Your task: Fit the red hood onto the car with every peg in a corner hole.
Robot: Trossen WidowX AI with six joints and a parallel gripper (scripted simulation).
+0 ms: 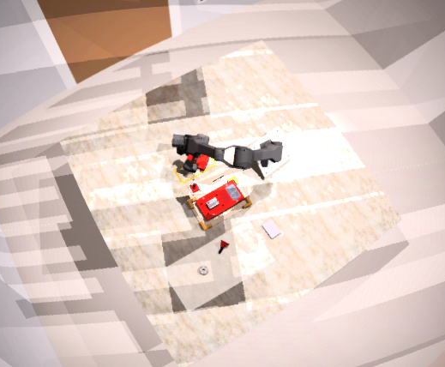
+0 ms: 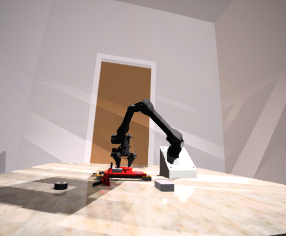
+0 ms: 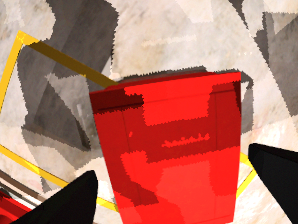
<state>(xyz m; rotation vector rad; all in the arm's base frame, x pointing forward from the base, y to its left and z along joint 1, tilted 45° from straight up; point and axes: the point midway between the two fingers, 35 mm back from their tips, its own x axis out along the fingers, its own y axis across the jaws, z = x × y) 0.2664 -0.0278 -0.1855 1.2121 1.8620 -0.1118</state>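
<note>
Now: the red hood right at my gripper tip. Round my gripper tip: dark round disc (470 mm to the left, 240 mm ahead, 10 mm below).
</note>
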